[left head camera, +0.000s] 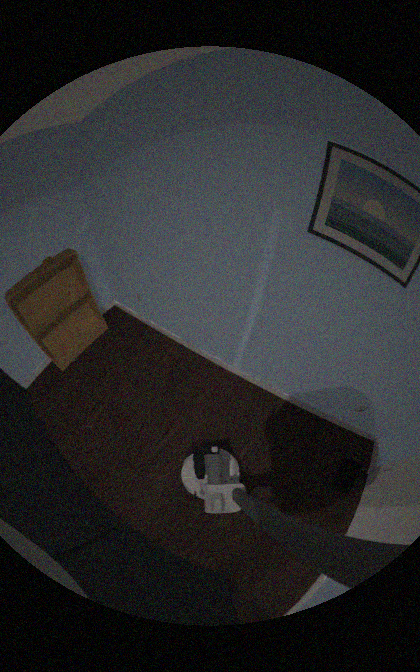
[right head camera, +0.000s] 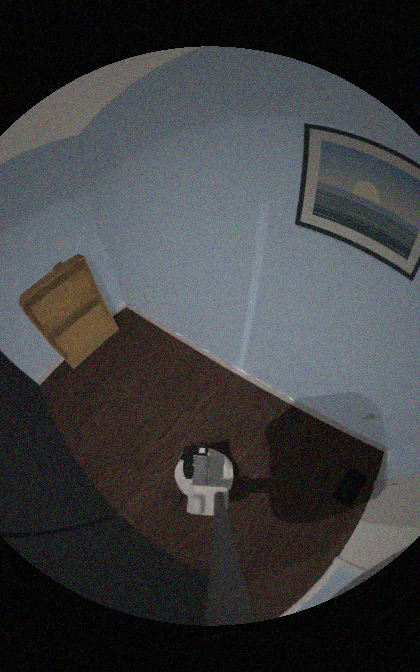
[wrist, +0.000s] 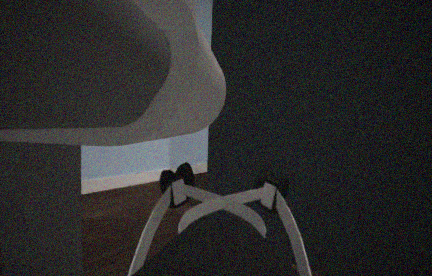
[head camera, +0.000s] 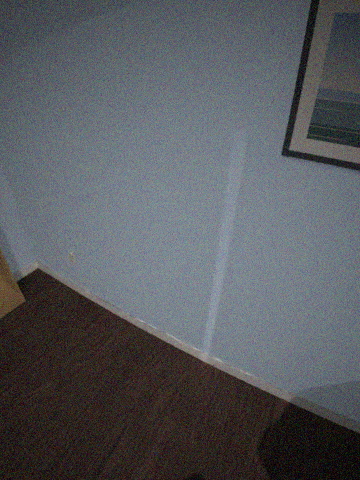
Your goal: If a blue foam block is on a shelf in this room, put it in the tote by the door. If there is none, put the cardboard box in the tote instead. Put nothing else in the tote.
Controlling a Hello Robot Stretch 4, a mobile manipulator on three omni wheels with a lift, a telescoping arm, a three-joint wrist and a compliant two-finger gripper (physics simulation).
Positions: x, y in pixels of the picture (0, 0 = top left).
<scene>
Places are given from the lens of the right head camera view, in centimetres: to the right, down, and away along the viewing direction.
dark tote (right head camera: 349, 487): 124, 134, 83
tan wooden shelf unit (right head camera: 77, 336): -170, 1, 190
The marked spots on the tan wooden shelf unit and the dark tote are 340 cm apart.
</scene>
